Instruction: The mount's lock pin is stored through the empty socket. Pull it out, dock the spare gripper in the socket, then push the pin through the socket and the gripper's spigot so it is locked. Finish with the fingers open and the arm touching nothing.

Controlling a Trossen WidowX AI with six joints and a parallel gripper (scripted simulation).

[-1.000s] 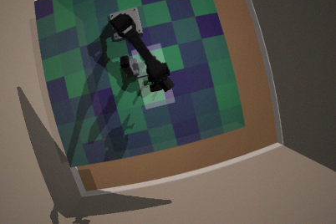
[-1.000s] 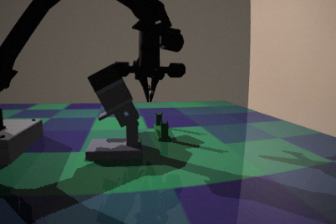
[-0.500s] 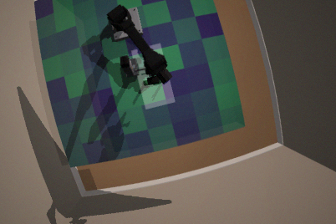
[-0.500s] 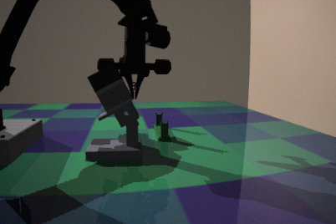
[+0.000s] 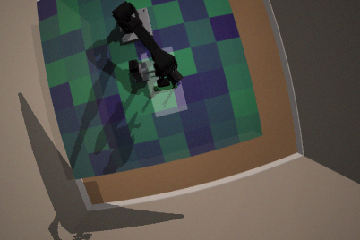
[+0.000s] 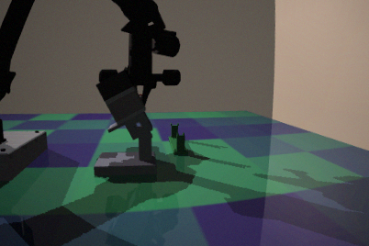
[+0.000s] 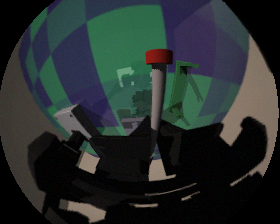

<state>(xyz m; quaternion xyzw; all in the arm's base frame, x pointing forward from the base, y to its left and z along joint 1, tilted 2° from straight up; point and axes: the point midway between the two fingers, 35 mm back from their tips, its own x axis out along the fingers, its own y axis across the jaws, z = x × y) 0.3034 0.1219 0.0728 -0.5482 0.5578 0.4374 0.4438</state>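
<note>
My gripper tip is now 11 cm to the left of the grey mount, 3 cm above it and 2 cm past it. From my gripper tip the other things lie so: spare gripper (11 cm to the right, 4 cm above, 3 cm behind); small green bracket (9 cm ahead, 6 cm below, 2 cm to the left).
</note>
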